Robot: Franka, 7 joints.
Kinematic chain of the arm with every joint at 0, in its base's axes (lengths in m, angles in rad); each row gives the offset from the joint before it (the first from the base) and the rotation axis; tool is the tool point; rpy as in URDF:
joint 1: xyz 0 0 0.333 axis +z
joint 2: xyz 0 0 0 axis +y
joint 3: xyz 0 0 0.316 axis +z
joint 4: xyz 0.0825 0 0 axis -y
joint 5: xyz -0.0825 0 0.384 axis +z
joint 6: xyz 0 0 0 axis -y
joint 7: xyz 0.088 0 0 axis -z
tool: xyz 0 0 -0.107 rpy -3.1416 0 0
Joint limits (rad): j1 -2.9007..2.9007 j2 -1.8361..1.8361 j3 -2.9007..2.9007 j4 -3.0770..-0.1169 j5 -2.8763..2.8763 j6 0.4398..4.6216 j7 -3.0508..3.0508
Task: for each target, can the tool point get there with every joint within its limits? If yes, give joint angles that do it. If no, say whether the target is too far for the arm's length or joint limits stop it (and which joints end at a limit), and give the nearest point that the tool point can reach.
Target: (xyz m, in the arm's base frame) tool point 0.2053 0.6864 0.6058
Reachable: yes | joints 0.3697 0.7922 1.4089 -1.3926 -2.1837 2.2604 -2.5264
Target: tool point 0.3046 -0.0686 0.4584
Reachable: yes | joints 1.1345 -0.9341 -0.8485 -2.4157 -0.7700 0.8493 0.2506
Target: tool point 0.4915 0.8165 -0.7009
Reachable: no: too far | nearest point 0.3131 0.5201 -0.2507 | short by 0.568 m
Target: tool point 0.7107 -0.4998 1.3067
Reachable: no: too far | nearest point 0.4672 -0.3286 0.9731 | short by 0.447 m
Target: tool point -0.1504 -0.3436 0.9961
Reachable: yes | joints 0.9045 -1.2163 -0.2924 -1.0485 0.6393 1.7603 -0.8848
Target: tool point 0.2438 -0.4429 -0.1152
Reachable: yes | joints 1.1881 -1.5571 -2.4531 -1.6489 0.3208 2.1069 -1.2745
